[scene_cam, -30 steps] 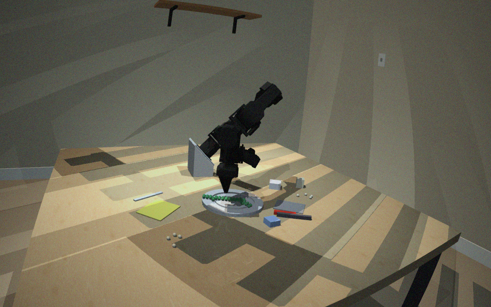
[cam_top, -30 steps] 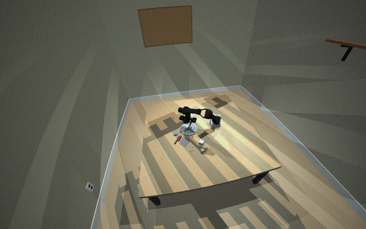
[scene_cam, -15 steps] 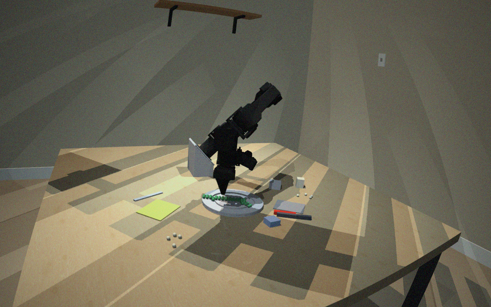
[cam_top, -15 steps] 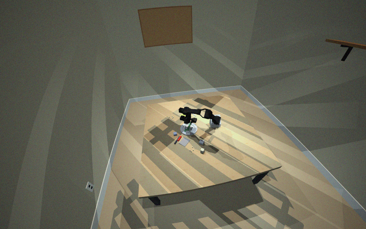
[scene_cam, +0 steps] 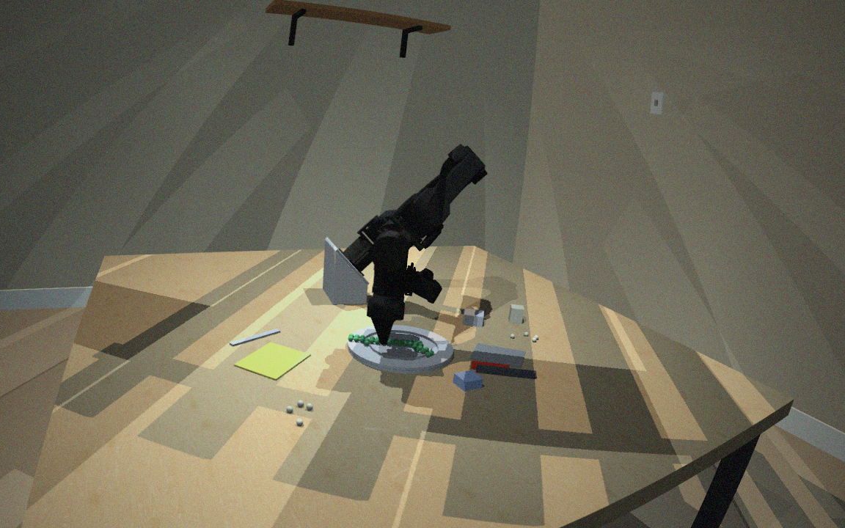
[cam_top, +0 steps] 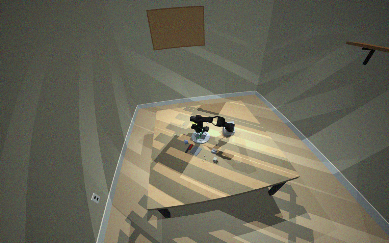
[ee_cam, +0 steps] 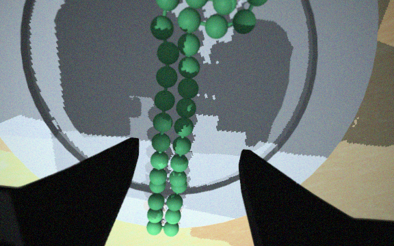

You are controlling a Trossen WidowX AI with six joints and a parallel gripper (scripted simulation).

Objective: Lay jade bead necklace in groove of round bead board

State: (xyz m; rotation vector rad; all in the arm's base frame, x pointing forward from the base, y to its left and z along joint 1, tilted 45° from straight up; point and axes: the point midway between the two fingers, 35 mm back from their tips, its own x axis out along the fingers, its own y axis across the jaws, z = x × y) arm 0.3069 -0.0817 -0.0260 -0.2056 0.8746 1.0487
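The round grey bead board is 10 mm ahead of my gripper tip, 30 mm to the left of it and 20 mm below it. The rest, counted from my gripper tip: yellow sheet: 20 mm behind, 210 mm to the right, 20 mm below; then blue block: 180 mm ahead, 60 mm to the left, 20 mm below; then red and black pen: 160 mm ahead, 150 mm to the left, 20 mm below.
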